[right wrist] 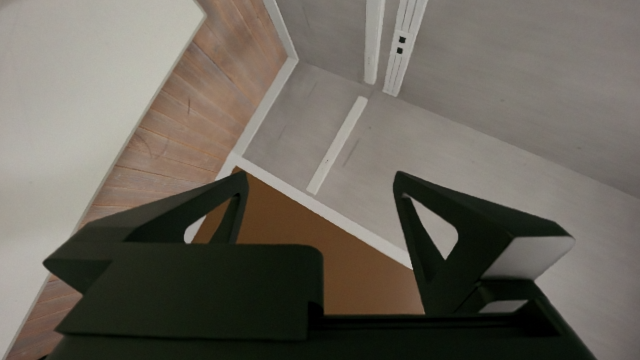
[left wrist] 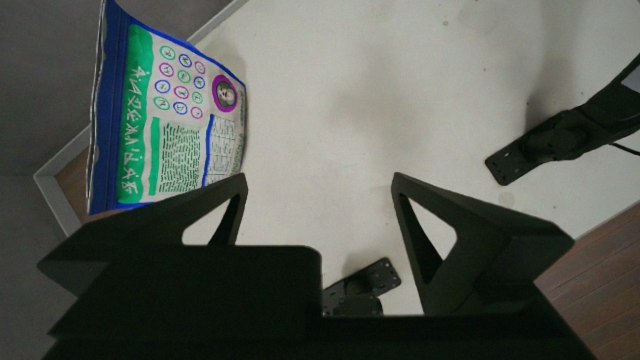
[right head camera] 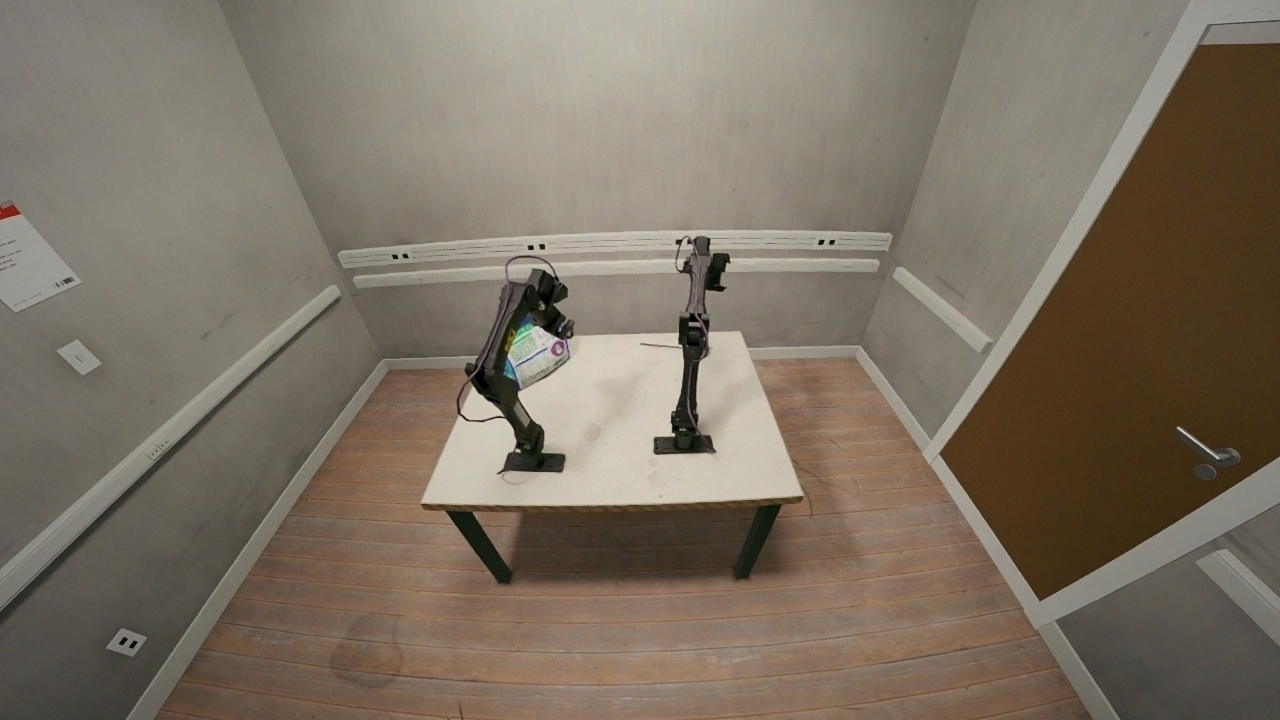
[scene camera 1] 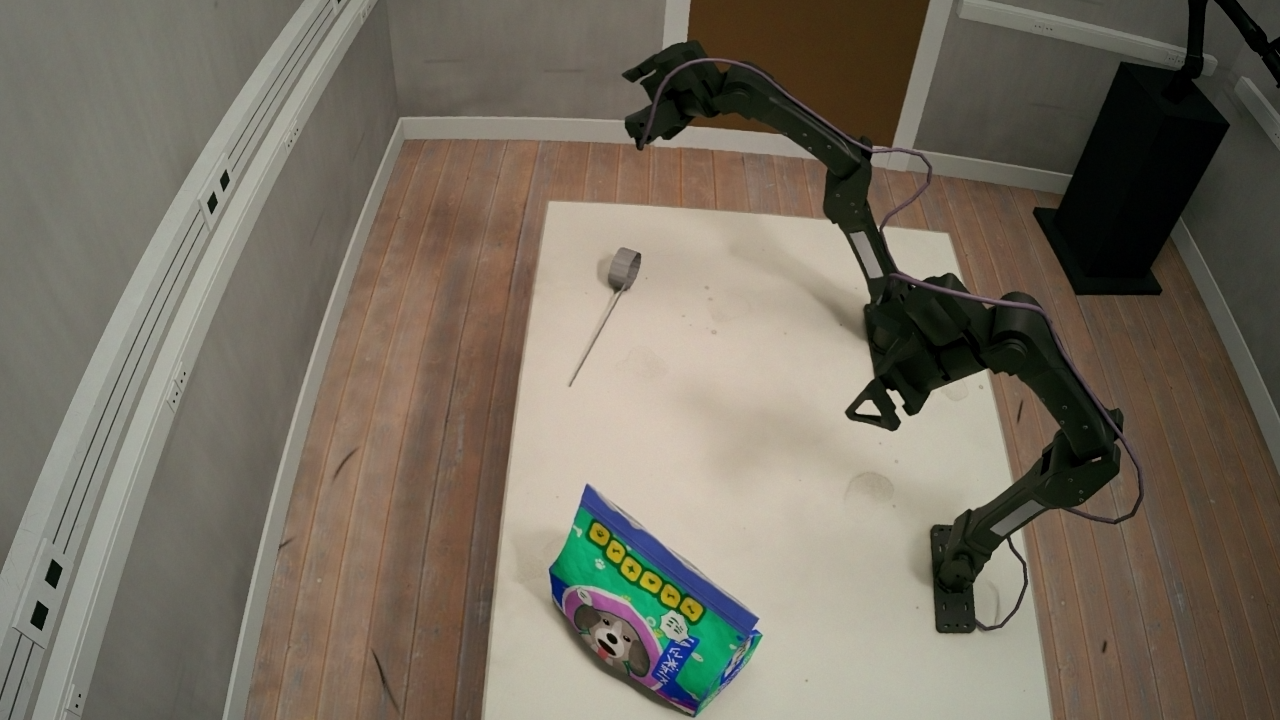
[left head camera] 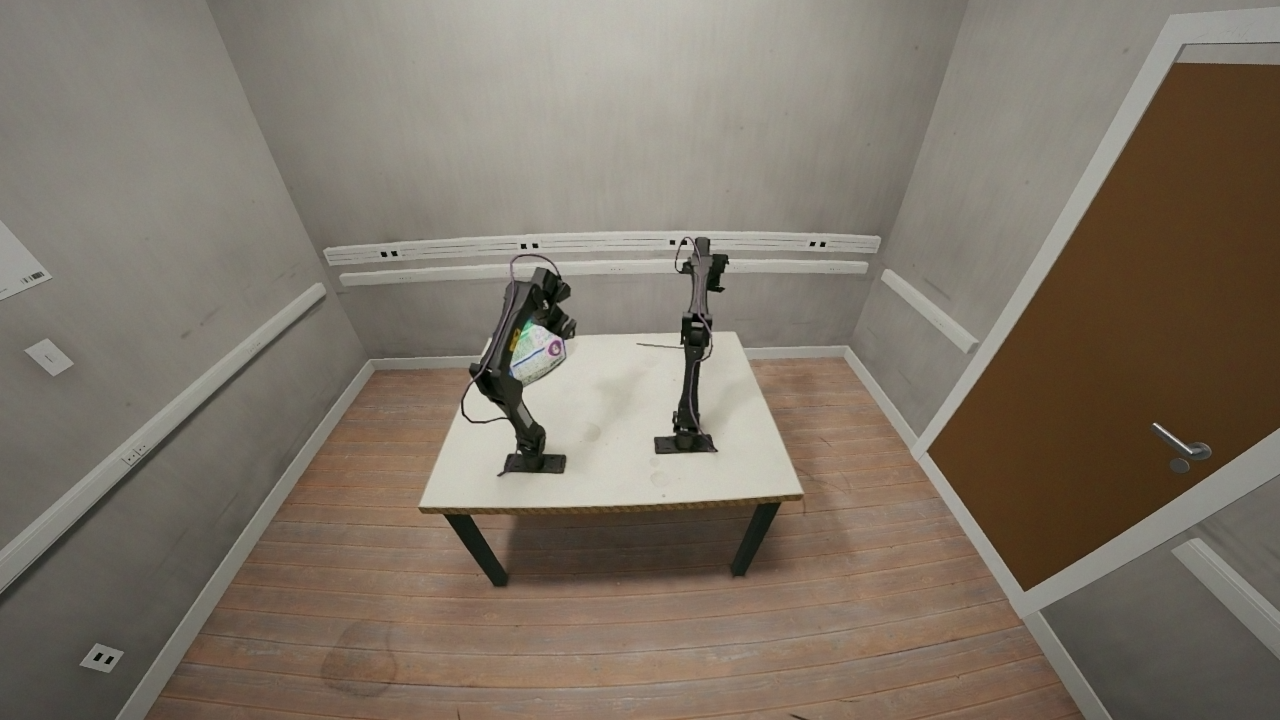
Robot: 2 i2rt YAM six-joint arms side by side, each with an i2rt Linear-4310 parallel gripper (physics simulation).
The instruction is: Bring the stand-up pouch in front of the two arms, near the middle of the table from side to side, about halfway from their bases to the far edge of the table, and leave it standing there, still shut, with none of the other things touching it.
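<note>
The stand-up pouch [left head camera: 539, 354] [right head camera: 541, 356] [scene camera 1: 648, 600] [left wrist: 175, 115], green, blue and white with a dog picture, stands upright near the table's far left corner in the head views. Its top seal looks shut. The left arm partly hides it in both head views. My left gripper [left wrist: 319, 180] is open and empty, raised above the table; in scene camera 1 it is well to the upper right of the pouch, apart from it. My right gripper [scene camera 1: 631, 105] [right wrist: 320, 179] is open and empty, raised high and far from the pouch.
A grey cup-shaped scoop [scene camera 1: 623, 268] with a long thin handle lies near the table's far edge, away from the pouch. The table [left head camera: 617, 488] [scene camera 1: 805, 626] carries both arm bases. A black pedestal [scene camera 1: 1132, 179] stands on the floor beyond the table.
</note>
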